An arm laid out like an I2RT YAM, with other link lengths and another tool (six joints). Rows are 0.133 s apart.
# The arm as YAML. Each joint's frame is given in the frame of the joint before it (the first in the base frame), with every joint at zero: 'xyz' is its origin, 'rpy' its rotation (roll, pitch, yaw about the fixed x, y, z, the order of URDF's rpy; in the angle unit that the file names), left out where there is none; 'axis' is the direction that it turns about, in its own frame. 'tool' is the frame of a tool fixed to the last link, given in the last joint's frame.
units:
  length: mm
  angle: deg
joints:
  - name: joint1
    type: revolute
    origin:
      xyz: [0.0, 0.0, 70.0]
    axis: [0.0, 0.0, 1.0]
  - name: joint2
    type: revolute
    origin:
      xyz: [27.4, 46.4, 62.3]
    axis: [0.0, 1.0, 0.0]
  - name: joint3
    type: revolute
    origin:
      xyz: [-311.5, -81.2, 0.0]
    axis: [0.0, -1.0, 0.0]
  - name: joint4
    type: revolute
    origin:
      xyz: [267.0, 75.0, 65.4]
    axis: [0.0, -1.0, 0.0]
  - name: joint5
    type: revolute
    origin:
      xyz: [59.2, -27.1, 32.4]
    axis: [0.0, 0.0, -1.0]
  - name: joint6
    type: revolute
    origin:
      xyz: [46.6, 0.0, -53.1]
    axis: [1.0, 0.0, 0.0]
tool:
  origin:
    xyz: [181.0, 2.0, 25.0]
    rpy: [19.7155, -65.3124, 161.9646]
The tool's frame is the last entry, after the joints.
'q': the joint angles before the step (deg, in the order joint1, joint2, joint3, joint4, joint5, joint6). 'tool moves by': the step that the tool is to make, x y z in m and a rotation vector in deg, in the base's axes. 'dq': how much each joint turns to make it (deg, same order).
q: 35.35, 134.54, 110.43, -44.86, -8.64, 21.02
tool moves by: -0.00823, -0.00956, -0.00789, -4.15, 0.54, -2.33
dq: 1.33, 0.17, -0.09, -2.33, 4.10, 2.44
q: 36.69, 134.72, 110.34, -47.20, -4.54, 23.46
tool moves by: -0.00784, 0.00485, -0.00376, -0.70, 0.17, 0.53
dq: 1.04, 0.04, -0.53, 0.03, 0.59, 0.35
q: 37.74, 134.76, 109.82, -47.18, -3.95, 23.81
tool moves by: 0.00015, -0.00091, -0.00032, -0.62, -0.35, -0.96
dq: 0.37, 0.00, -0.02, -0.02, 1.08, 1.05
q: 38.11, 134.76, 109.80, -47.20, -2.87, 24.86
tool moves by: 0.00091, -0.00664, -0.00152, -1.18, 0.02, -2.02
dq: 0.09, 0.04, 0.00, -0.64, 1.51, 1.73
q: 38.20, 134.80, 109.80, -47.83, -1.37, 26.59
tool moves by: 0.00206, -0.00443, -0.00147, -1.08, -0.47, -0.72
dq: 0.06, 0.14, 0.00, -0.16, 1.32, 0.41
